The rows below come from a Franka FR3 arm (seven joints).
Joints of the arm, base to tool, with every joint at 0 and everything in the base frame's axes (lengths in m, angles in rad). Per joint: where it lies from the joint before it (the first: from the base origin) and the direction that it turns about. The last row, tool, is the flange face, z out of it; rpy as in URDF.
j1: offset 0 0 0.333 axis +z
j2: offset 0 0 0 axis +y
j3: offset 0 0 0.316 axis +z
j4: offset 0.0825 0 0 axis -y
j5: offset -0.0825 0 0.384 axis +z
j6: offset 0 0 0 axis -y
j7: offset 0.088 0 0 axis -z
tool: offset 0 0 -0.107 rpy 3.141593 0 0
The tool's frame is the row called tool.
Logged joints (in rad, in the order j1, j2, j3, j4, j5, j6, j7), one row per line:
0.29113 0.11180 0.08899 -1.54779 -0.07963 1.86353 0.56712
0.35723 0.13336 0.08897 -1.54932 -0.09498 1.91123 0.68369
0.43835 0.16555 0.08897 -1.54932 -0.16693 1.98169 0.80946
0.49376 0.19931 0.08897 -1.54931 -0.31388 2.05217 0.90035
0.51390 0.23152 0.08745 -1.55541 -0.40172 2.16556 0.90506
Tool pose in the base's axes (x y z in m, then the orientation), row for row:
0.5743 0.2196 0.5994 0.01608 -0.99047 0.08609 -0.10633
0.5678 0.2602 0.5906 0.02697 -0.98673 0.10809 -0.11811
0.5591 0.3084 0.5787 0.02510 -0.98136 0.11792 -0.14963
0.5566 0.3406 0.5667 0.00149 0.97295 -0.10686 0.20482
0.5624 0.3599 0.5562 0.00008 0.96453 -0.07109 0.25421
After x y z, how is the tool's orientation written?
As a quaternion, w x y z.
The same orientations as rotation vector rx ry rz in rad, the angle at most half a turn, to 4 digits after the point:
-3.0802 0.2677 -0.3307
-3.0478 0.3339 -0.3648
-3.0347 0.3647 -0.4627
3.0537 -0.3354 0.6429
3.0300 -0.2233 0.7986

